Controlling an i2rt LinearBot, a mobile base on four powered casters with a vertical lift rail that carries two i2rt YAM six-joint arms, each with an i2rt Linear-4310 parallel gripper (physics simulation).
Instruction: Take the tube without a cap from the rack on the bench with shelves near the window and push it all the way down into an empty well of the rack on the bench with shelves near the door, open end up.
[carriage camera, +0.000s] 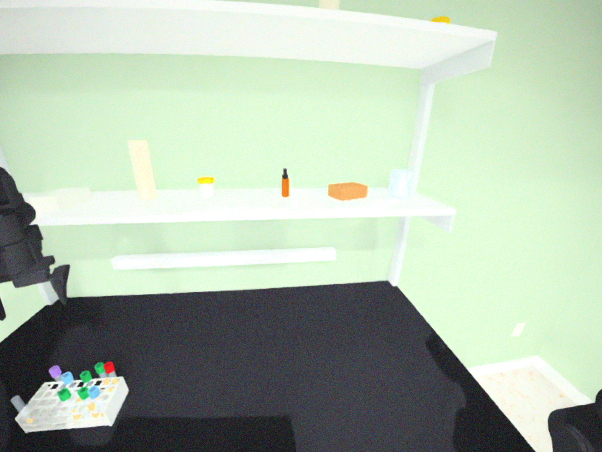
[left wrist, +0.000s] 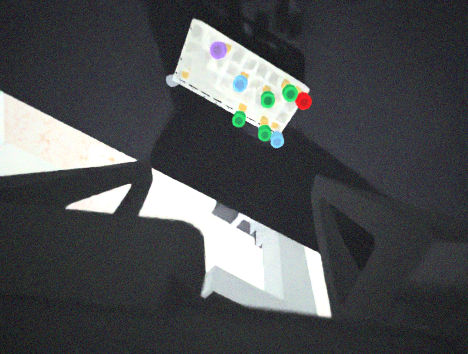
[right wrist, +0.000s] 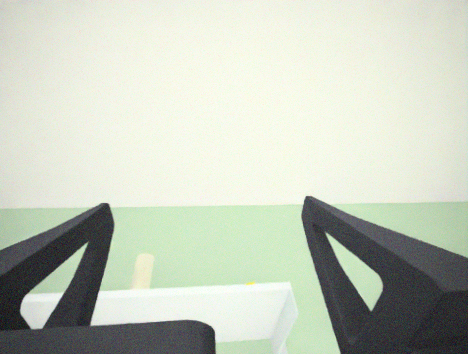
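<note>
The white tube rack (carriage camera: 119, 401) (left wrist: 196, 50) stands on the black bench, at the lower left in the carriage view and top centre in the left wrist view. The clear tube without a cap (carriage camera: 18, 403) (left wrist: 172, 80) stands at the rack's left end, in a corner. Several tubes with purple, blue, green and red caps stand in the other wells. My left gripper (carriage camera: 33, 310) (left wrist: 230, 176) is open and empty, pointing down above the bench, with the rack beyond its fingertips in the left wrist view. My right gripper (right wrist: 210, 209) is open and empty, raised and facing wall and ceiling.
A lower shelf (carriage camera: 250, 215) above the bench holds an orange dropper bottle (carriage camera: 285, 186), a brown box (carriage camera: 347, 191), a yellow-lidded jar (carriage camera: 206, 188) and a beige cylinder (carriage camera: 143, 170). An upper shelf (carriage camera: 225, 32) (right wrist: 200, 310) hangs over it. A white bar (carriage camera: 225, 258) runs along the wall.
</note>
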